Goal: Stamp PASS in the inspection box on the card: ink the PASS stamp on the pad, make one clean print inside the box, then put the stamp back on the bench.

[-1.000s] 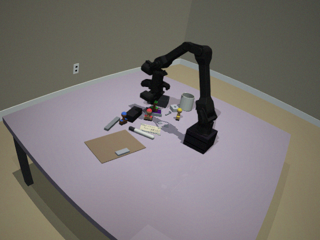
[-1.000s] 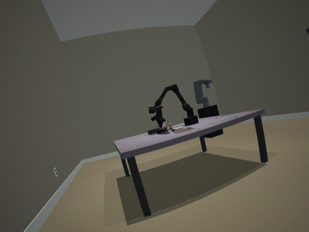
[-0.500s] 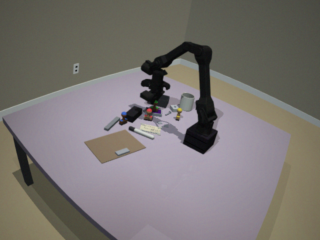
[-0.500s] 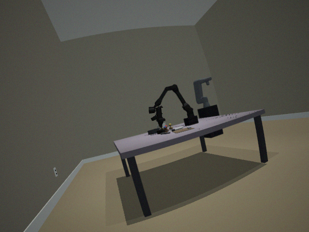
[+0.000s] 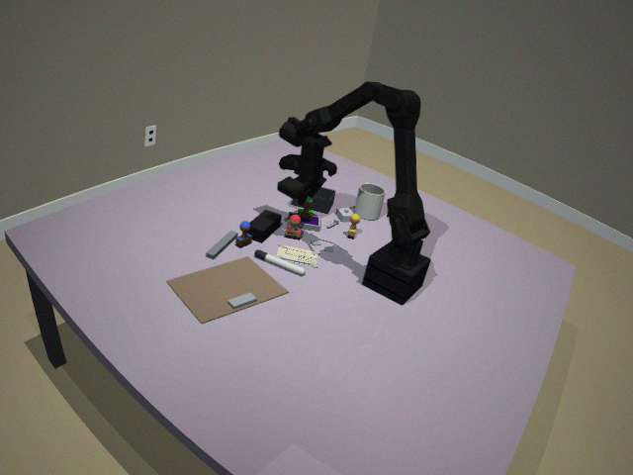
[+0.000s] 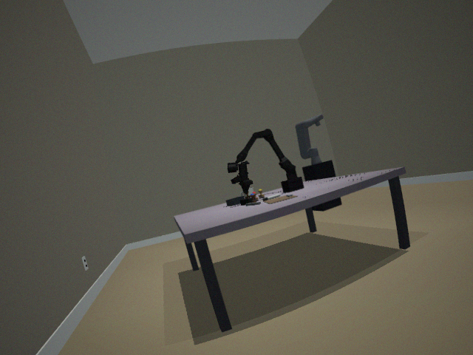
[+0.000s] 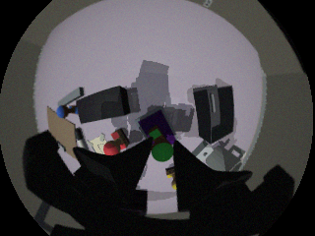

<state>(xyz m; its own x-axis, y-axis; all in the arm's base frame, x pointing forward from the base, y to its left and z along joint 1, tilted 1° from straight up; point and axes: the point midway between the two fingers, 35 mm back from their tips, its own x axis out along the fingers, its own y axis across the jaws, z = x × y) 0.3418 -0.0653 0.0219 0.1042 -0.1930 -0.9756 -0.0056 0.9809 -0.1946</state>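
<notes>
My gripper tip is now 60 mm above the purple ink pad and 10 mm past it. From my gripper tip the other things lie so: red-knobbed stamp: 80 mm to the left, 40 mm below, 40 mm behind; then green stamp: 20 mm below, 10 mm behind; then black box: 120 mm to the left, 50 mm below, 30 mm ahead.
</notes>
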